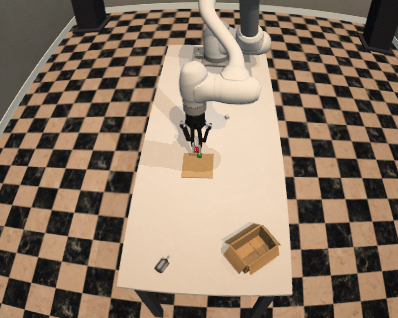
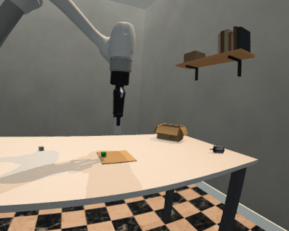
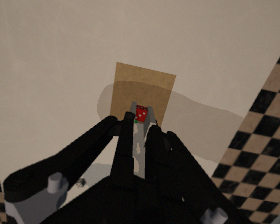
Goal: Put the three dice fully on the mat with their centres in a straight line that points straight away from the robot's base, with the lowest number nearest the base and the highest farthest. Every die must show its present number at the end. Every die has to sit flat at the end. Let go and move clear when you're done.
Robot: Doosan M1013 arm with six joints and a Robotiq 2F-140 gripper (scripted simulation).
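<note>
My hand is 140 mm above the tan mat. The rest, counted from my hand: red die: 20 mm below; then green die: 120 mm below, 50 mm behind; then white die: 340 mm behind, 130 mm below, 100 mm to the left.
</note>
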